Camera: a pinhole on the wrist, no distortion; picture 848 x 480 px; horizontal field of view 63.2 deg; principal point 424.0 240.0 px. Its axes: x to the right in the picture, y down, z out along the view. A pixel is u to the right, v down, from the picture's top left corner.
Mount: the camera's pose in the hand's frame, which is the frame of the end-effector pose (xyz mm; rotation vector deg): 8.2 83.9 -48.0 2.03 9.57 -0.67
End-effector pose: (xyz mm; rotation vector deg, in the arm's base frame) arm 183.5 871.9 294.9 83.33 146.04 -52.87
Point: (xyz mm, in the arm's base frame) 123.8 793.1 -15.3
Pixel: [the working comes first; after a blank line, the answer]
In the camera's frame: 9.0 -3.5 363.9

441.1 233.3
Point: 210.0 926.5 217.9
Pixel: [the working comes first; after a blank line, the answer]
In the camera's frame: 31.6 -3.1 82.7

687.3 214.1
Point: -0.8 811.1 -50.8
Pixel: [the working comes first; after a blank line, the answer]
In the camera's frame: 94.8 -77.1 429.8

575.9 116.3
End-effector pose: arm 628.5 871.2 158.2 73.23 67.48 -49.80
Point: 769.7 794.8 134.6
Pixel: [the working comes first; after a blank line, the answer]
In the camera's frame: 11.3 41.1 150.9

475.7 427.6
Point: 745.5 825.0 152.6
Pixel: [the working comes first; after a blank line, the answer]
In the camera's frame: -1.4 24.9 113.6

415.3 391.0
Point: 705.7 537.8 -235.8
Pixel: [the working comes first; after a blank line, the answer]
In the camera's frame: 273.3 -131.5 481.0

815.6 51.6
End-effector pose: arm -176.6 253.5 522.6 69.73 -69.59 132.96
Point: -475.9 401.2 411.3
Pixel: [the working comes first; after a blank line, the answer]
In the camera's frame: 112.4 43.3 -253.8

behind the camera
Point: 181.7 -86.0 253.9
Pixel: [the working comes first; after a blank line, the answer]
In the camera's frame: -453.9 88.8 355.9

outside the picture
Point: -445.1 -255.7 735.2
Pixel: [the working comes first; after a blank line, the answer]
In the camera's frame: 330.2 278.4 405.4

outside the picture
